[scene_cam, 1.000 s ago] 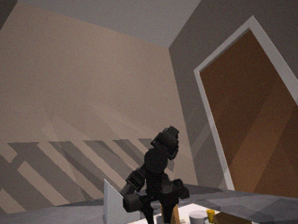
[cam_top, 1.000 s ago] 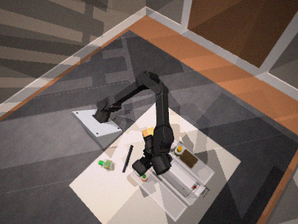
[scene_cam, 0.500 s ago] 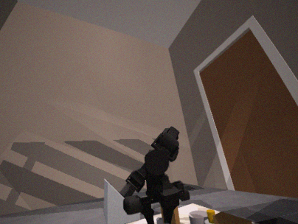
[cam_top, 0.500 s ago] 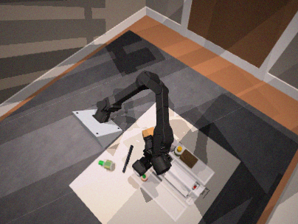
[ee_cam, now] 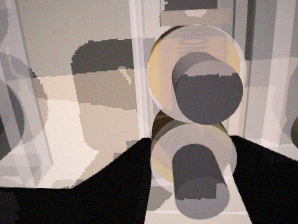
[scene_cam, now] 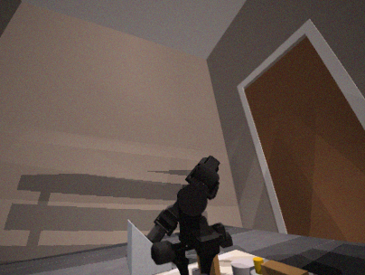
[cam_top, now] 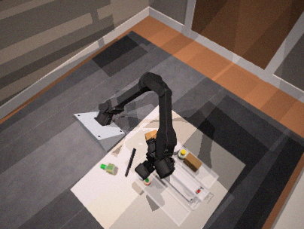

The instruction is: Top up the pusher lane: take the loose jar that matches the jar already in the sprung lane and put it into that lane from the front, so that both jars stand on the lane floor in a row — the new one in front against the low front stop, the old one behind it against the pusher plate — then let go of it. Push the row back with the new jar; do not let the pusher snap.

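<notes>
The black rod lies 10 cm behind my gripper tip, 6 cm to the right of it and 2 cm below it. Round my gripper tip: clear lane rack: 14 cm ahead, 2 cm to the left, 1 cm below; then yellow-lidded jar: 7 cm ahead, 13 cm to the left, 1 cm above; then grey round thing: 1 cm ahead, 13 cm to the left.
</notes>
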